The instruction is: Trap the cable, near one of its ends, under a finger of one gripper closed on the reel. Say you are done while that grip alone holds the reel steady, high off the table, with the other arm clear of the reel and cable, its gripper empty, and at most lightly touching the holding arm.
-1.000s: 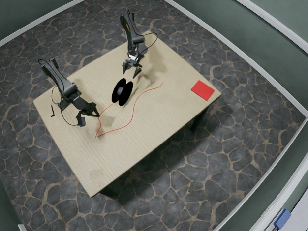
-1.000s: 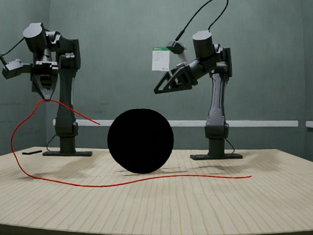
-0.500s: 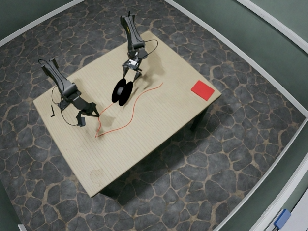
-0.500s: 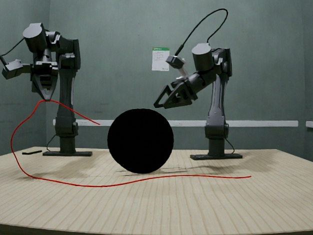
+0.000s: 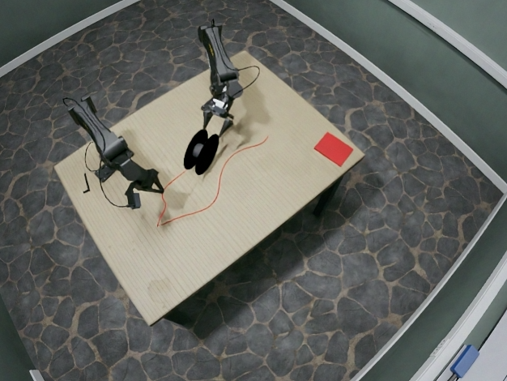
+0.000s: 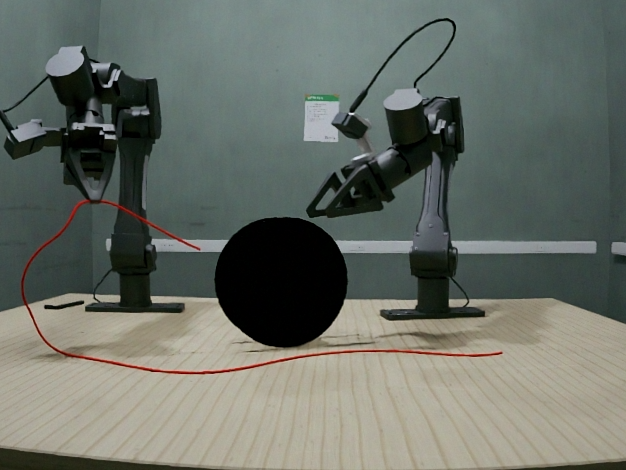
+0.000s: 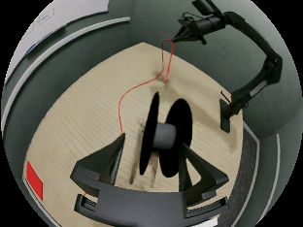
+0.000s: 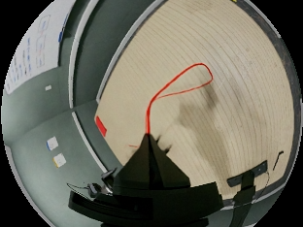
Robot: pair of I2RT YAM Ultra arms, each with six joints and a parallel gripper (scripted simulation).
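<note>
The black reel lies 24 cm to the left of my right hand, 12 cm below it and 12 cm behind it. Also, from my right hand: flat red square (76 cm to the left, 21 cm below, 18 cm ahead); then small black hex key (35 cm behind, 26 cm to the right, 21 cm below).
My left gripper is now 100 mm above the black reel, 60 mm to the left of it and 10 mm past it. The rest, counted from my left hand: flat red square (460 mm to the left, 290 mm ahead, 190 mm below); then small black hex key (560 mm to the right, 240 mm behind, 190 mm below).
</note>
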